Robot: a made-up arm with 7 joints.
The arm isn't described. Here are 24 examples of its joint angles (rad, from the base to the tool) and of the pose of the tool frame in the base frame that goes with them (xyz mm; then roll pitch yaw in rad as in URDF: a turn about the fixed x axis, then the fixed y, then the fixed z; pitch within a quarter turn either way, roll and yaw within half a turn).
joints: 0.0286 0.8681 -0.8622 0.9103 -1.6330 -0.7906 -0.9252
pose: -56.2 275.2 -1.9 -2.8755 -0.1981 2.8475
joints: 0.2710 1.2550 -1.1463 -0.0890 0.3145 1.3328 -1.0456
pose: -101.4 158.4 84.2 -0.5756 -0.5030 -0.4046
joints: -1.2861 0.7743 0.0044 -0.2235 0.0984 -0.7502 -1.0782
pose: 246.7 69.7 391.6 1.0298 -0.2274 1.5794
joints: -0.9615 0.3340 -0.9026 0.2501 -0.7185 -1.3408 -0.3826
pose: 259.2 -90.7 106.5 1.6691 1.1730 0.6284
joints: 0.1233 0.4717 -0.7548 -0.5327 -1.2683 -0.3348 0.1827
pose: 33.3 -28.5 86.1 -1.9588 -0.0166 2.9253
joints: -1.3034 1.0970 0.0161 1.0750 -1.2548 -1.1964 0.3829
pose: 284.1 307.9 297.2 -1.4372 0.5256 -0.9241
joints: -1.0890 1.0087 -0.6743 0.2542 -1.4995 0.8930 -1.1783
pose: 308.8 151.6 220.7 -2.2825 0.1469 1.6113
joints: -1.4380 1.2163 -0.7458 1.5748 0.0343 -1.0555 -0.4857
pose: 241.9 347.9 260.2 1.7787 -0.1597 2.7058
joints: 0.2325 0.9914 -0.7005 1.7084 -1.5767 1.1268 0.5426
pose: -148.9 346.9 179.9 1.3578 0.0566 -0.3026
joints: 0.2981 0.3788 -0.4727 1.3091 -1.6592 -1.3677 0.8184
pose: -202.3 163.6 -20.6 2.7816 0.4619 -1.2560
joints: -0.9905 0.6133 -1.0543 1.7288 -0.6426 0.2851 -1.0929
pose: 216.7 238.7 61.8 -2.6334 -1.1168 2.3324
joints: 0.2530 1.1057 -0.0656 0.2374 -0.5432 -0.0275 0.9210
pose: 54.9 263.5 107.2 2.2072 0.2251 -2.4035
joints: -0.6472 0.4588 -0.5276 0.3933 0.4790 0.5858 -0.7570
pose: 220.3 24.9 54.3 2.5526 -0.9570 2.4408
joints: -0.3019 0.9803 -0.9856 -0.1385 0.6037 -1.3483 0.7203
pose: 73.1 72.2 17.6 2.3102 0.8287 1.3801
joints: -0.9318 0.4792 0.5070 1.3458 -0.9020 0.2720 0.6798
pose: 251.5 176.3 44.4 -3.0092 -0.8718 -1.9063
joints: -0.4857 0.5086 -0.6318 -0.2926 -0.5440 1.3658 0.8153
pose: 154.3 -17.9 125.2 2.1967 -0.5712 -2.9791
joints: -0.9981 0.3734 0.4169 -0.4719 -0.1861 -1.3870 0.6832
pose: 213.6 84.2 337.4 -0.3001 0.1129 -0.5488
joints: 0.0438 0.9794 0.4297 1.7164 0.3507 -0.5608 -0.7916
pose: -125.0 335.2 96.0 2.7329 -1.2634 -3.0269
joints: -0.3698 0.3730 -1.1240 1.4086 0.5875 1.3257 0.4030
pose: -5.5 116.8 -72.7 0.1323 -0.1940 -2.2629
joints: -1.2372 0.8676 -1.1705 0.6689 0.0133 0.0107 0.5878
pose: 318.3 117.5 124.5 1.6208 0.2800 2.7036
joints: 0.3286 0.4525 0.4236 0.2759 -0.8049 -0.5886 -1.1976
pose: -22.5 243.3 47.2 3.1113 0.3112 2.6597
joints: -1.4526 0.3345 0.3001 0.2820 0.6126 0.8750 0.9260
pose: 329.0 27.6 346.0 3.0357 0.6255 -1.6843
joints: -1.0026 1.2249 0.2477 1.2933 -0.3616 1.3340 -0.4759
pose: 182.9 350.9 253.0 -2.6862 -1.0034 -2.7220
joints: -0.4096 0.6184 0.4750 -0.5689 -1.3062 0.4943 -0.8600
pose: 162.0 175.7 255.1 3.0130 0.8040 1.7493
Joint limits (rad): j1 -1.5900..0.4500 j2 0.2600..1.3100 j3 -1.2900..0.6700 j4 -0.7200..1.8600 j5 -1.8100..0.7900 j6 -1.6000..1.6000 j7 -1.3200..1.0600
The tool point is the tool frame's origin. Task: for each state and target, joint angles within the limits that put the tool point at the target. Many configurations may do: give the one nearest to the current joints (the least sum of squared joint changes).
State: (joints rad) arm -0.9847 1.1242 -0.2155 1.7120 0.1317 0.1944 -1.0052
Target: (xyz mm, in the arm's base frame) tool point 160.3 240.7 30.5
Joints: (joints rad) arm -0.9079 0.6860 -0.1576 1.8600 0.1385 0.3764 -0.8612
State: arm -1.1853 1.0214 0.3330 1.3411 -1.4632 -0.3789 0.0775
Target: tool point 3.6 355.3 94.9
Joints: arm -0.4526 1.0604 0.3049 1.7138 -1.5062 -0.4073 0.0501
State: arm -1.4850 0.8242 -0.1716 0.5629 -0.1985 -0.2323 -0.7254
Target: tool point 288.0 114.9 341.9
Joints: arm -1.2074 0.9011 -0.1328 0.0590 -0.1691 -0.1725 -0.6987
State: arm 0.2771 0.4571 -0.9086 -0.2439 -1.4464 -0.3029 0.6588
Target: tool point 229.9 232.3 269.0
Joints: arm -0.6062 1.3100 -0.1569 0.1022 -1.5259 -0.3627 0.6777
